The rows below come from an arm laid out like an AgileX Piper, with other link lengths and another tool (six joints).
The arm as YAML. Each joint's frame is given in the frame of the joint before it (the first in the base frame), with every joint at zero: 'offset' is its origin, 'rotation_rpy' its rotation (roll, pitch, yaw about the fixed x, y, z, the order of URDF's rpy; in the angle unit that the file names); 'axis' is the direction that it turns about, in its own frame. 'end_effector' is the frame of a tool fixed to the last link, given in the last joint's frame.
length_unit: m
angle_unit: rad
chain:
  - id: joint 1
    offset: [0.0, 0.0, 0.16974]
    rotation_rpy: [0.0, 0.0, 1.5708]
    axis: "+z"
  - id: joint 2
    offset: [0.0, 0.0, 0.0]
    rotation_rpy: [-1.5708, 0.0, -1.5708]
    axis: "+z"
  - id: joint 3
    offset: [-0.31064, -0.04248, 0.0]
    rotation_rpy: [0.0, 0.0, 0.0]
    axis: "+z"
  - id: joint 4
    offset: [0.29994, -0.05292, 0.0]
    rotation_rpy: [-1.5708, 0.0, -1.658]
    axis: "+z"
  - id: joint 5
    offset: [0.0, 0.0, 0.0]
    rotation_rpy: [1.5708, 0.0, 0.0]
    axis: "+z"
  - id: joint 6
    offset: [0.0, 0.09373, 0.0]
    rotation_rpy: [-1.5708, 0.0, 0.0]
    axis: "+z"
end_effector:
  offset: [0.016, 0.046, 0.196]
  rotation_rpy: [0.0, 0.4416, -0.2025]
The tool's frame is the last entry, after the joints.
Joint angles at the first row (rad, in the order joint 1, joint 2, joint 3, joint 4, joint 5, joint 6):
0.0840 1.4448 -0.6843 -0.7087 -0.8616 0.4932
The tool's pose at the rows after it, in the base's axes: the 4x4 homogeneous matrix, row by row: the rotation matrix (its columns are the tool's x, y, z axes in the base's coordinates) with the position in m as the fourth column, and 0 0 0 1 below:
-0.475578, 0.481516, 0.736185, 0.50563; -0.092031, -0.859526, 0.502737, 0.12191; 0.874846, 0.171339, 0.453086, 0.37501; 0, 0, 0, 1
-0.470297, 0.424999, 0.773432, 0.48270; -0.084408, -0.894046, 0.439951, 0.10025; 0.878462, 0.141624, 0.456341, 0.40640; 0, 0, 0, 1
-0.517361, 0.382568, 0.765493, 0.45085; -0.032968, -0.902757, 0.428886, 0.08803; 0.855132, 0.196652, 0.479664, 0.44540; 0, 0, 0, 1
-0.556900, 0.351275, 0.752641, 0.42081; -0.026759, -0.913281, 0.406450, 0.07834; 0.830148, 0.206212, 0.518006, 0.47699; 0, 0, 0, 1
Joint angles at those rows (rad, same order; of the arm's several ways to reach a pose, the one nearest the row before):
0.0840 1.2970 -0.6805 -0.7089 -0.6997 0.6273
0.0840 1.1473 -0.6798 -0.7526 -0.5492 0.7484
0.0840 1.0002 -0.6798 -0.8501 -0.4456 0.8264
0.0840 0.8805 -0.6783 -0.9357 -0.3826 0.9289

